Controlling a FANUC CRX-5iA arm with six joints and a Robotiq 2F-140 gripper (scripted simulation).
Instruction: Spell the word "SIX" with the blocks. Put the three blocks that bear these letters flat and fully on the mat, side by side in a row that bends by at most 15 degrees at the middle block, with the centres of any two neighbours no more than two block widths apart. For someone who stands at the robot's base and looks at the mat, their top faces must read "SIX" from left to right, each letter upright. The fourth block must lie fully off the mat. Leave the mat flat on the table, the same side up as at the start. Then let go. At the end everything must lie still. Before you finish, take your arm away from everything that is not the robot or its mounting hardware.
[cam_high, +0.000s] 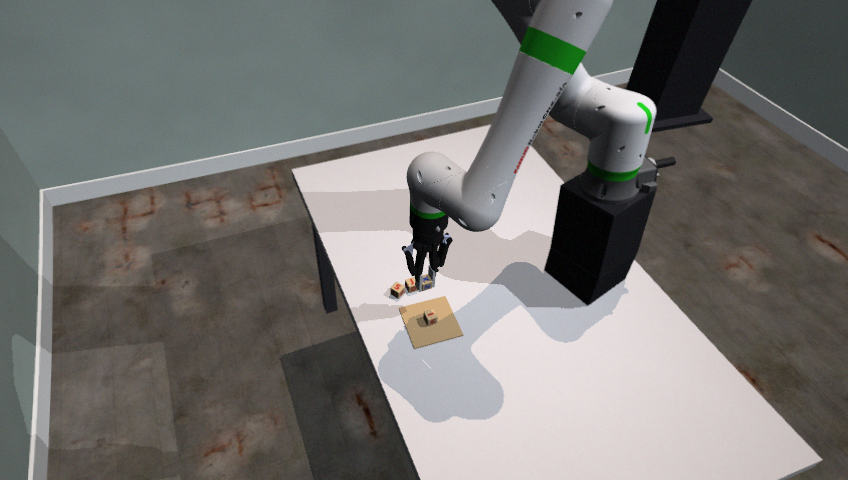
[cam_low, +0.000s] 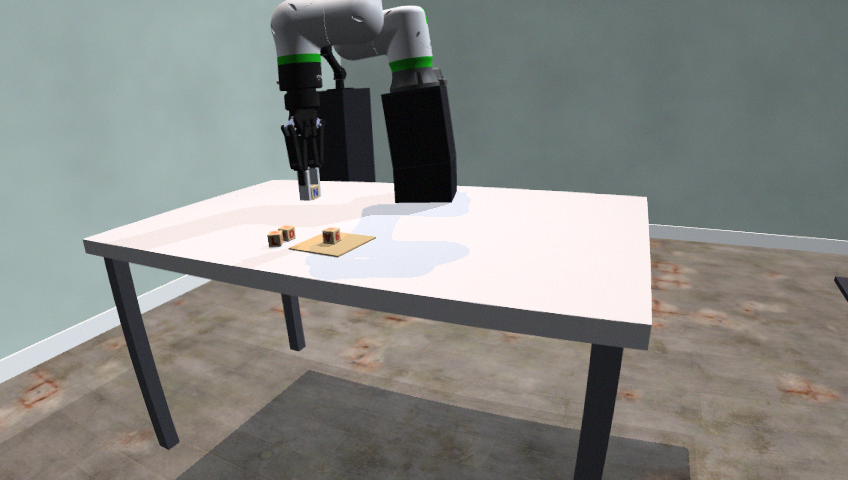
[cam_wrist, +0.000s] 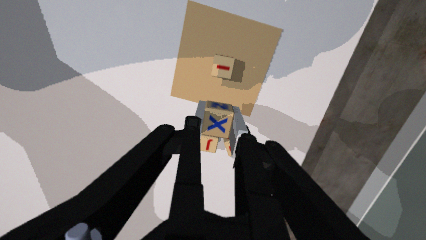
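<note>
The block is 1 cm behind my hand, 5 cm to the left of it and 12 cm below it. Round my hand: tan mat 1 cm behind, 5 cm to the left, 13 cm below.
</note>
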